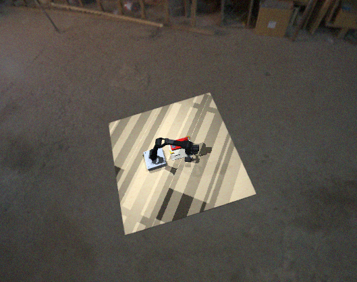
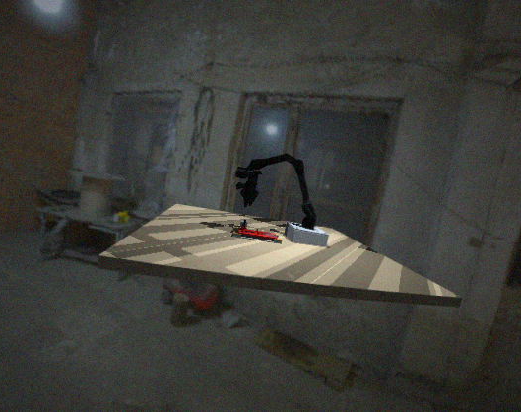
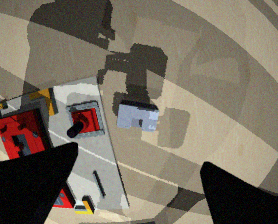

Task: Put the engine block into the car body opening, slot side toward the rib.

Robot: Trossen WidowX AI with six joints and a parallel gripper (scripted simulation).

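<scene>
My gripper tip is now 110 mm above the engine block.
</scene>
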